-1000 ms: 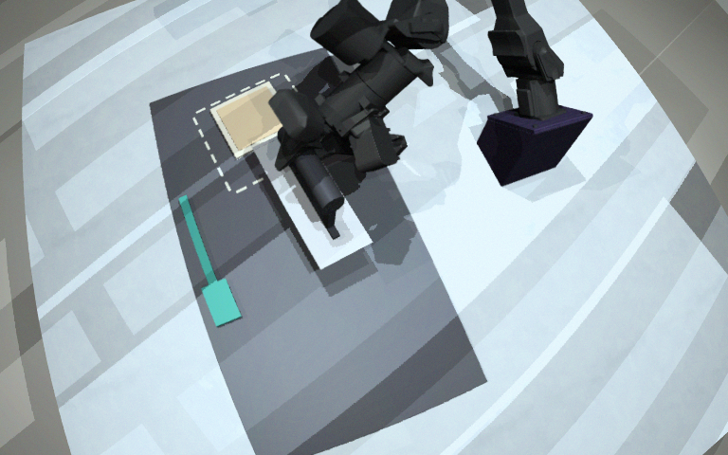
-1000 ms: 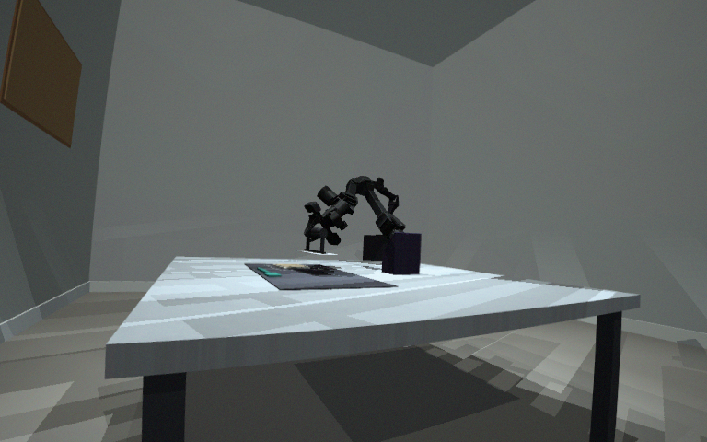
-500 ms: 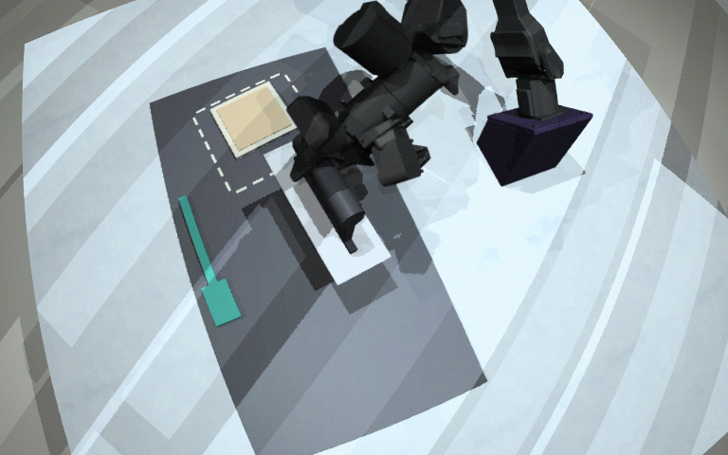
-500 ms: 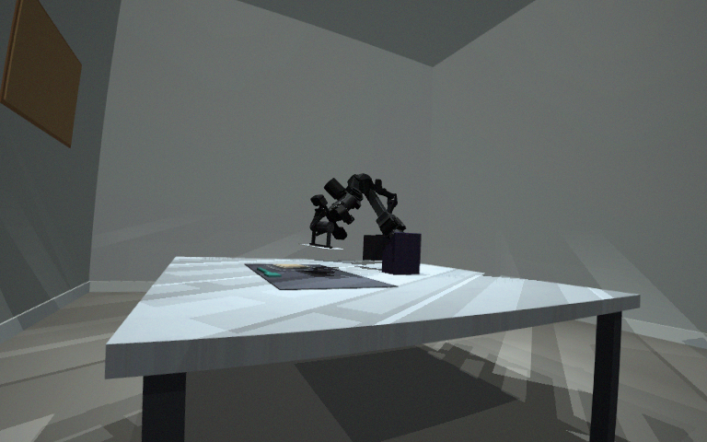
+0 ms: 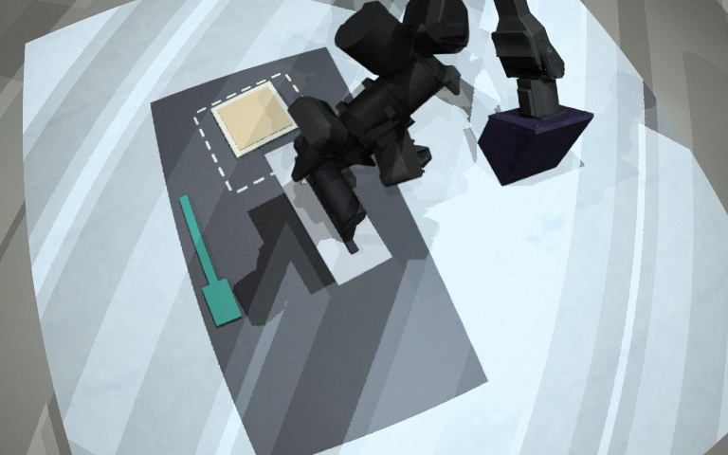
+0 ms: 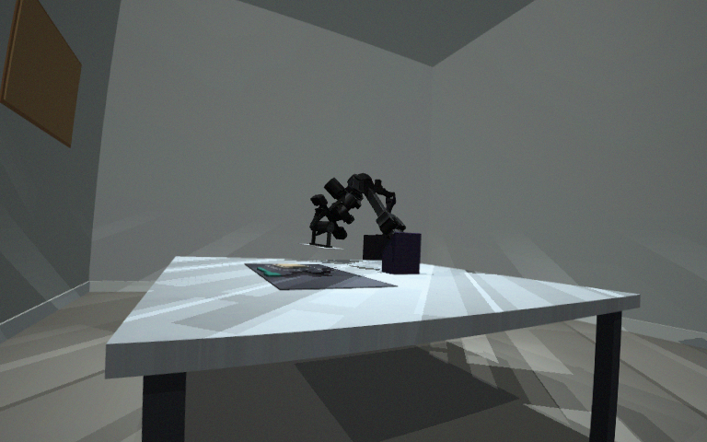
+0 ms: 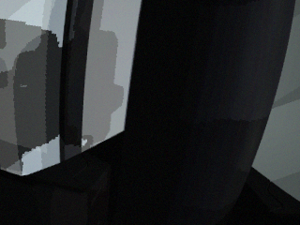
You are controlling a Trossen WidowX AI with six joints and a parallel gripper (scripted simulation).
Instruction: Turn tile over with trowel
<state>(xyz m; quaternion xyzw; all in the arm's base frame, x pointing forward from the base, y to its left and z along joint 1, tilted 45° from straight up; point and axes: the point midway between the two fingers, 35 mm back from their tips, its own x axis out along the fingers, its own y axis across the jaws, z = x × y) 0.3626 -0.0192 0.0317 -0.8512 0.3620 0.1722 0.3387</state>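
The green trowel lies 150 mm ahead of my gripper tip, 10 mm to the right of it and 140 mm below it. Also, from my gripper tip: tile: 10 mm behind, 210 mm to the right, 140 mm below; dark mat: 10 mm ahead, 10 mm to the right, 170 mm below.
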